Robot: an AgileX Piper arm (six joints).
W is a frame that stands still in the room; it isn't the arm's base.
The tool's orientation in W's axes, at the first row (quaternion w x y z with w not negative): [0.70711 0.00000 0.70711 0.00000]
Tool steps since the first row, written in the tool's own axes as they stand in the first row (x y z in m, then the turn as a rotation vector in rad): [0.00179 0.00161 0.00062 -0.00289 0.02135 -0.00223]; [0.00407 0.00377 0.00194 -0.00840 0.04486 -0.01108]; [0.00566 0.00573 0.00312 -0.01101 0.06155 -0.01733]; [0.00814 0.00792 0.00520 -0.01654 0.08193 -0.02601]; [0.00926 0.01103 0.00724 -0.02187 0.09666 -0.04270]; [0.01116 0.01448 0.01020 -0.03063 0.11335 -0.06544]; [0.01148 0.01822 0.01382 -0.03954 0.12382 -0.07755]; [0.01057 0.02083 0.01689 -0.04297 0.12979 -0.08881]
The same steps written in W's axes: [0.00062 0.00161 -0.00179 -0.00223 0.02135 0.00289]; [0.00194 0.00377 -0.00407 -0.01108 0.04486 0.00840]; [0.00312 0.00573 -0.00566 -0.01733 0.06155 0.01101]; [0.00520 0.00792 -0.00814 -0.02601 0.08193 0.01654]; [0.00724 0.01103 -0.00926 -0.04270 0.09666 0.02187]; [0.01020 0.01448 -0.01116 -0.06544 0.11335 0.03063]; [0.01382 0.01822 -0.01148 -0.07755 0.12382 0.03954]; [0.01689 0.02083 -0.01057 -0.08881 0.12979 0.04297]
